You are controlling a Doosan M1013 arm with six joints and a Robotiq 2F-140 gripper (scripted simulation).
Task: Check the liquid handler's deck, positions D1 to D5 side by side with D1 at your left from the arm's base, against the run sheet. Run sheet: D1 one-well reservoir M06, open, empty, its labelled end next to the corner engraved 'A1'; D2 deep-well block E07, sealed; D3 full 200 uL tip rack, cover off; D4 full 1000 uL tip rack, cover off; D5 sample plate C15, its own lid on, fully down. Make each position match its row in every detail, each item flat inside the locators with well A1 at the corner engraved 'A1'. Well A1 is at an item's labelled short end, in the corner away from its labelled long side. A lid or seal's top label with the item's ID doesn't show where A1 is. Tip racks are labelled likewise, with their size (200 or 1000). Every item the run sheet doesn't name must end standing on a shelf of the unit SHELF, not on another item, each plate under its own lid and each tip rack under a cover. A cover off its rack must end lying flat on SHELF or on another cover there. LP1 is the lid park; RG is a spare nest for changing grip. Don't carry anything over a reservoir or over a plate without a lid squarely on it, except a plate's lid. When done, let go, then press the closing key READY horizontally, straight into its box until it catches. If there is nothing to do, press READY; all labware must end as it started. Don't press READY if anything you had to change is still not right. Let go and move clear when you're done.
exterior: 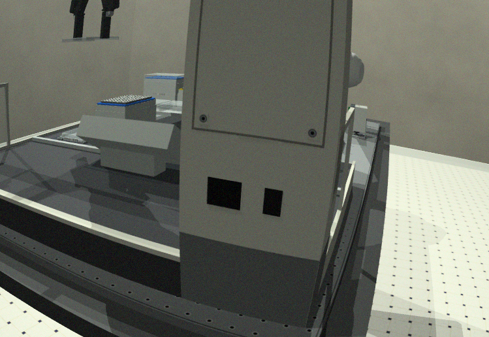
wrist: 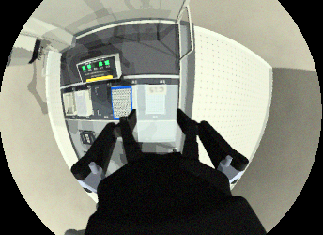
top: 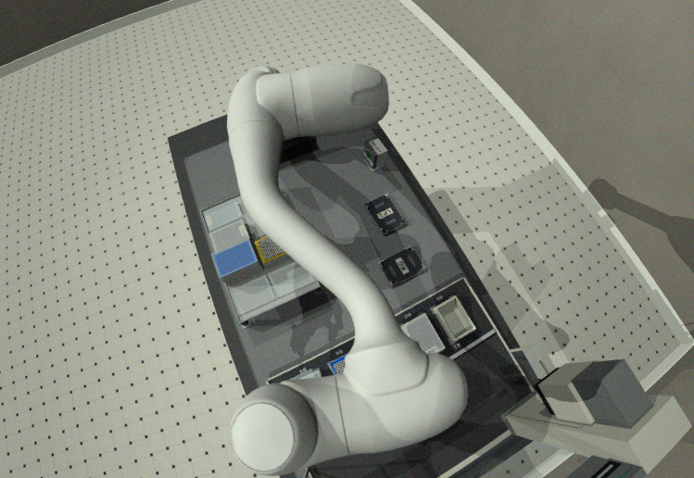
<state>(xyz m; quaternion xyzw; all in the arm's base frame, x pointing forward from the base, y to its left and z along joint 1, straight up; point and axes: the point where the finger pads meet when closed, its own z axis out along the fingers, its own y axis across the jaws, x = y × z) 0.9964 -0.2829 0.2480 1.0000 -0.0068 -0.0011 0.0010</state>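
The flat lid is 20 mm below my hand. From my hand the other things lie so: sealed deep-well block: 370 mm to the left, 240 mm below; white well plate: 260 mm below; blue-rimmed tip rack: 10 mm ahead, 130 mm to the left, 200 mm below.
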